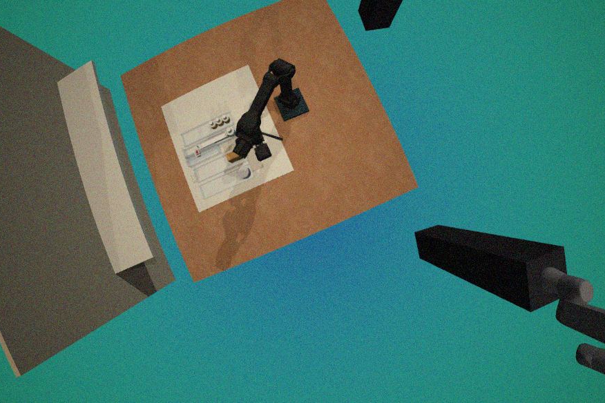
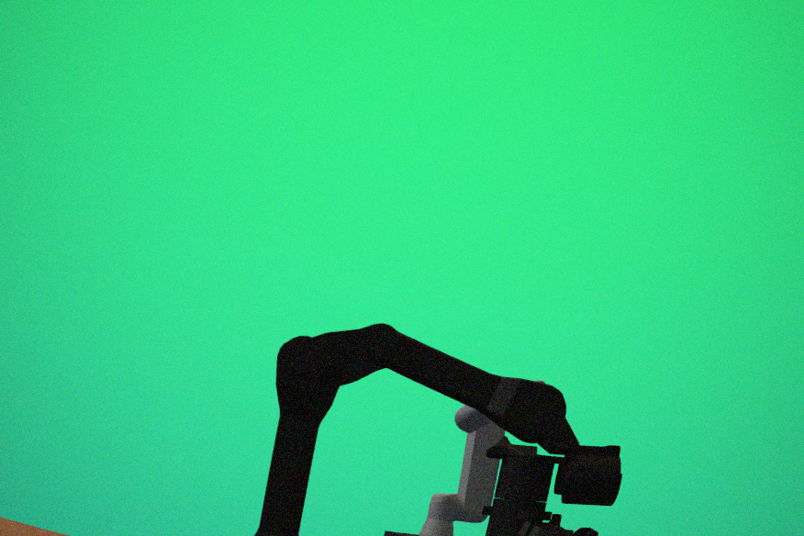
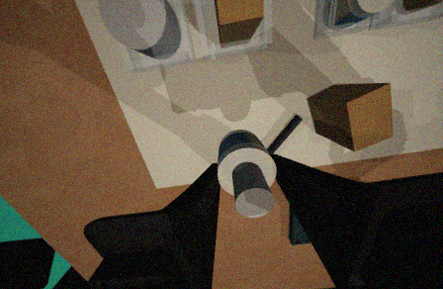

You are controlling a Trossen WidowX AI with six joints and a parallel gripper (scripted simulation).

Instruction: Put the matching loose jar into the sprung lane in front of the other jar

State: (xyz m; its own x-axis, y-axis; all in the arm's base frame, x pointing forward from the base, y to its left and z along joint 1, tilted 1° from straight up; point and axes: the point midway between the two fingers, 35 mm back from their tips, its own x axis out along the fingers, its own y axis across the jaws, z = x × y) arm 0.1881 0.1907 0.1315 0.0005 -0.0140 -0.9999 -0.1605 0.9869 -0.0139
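My gripper tip is 200 mm short of the pale mat, 130 mm to the left of it and 110 mm above it. Round my gripper tip: dark rod: 40 mm behind, 60 mm to the right, 110 mm below.
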